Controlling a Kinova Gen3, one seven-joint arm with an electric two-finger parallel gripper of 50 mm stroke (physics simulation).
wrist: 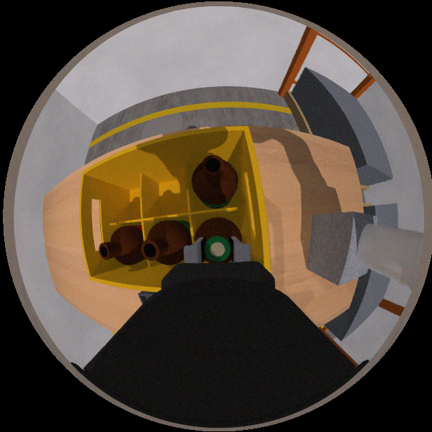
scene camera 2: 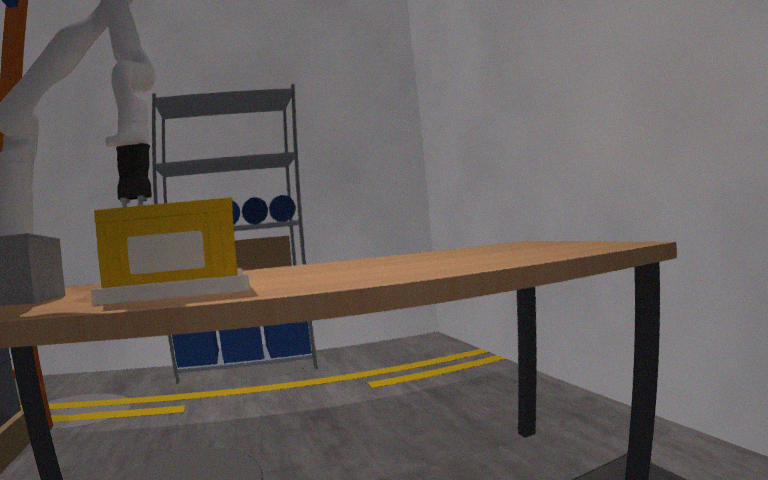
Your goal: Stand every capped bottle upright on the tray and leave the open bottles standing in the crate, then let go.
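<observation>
My gripper points straight down into the yellow crate. It is shut on the neck of a brown bottle, whose green cap with a pale centre shows between the fingers. This bottle stands in a corner compartment. One open brown bottle stands in the compartment beside it, across the divider. Two more open brown bottles stand in the held bottle's row. The white tray lies by the crate's base in scene camera 2; it cannot be made out in the wrist view.
The crate stands on the wooden table, near the grey arm base block. The crate's walls and inner dividers rise around the bottles. A metal shelf rack stands behind the table.
</observation>
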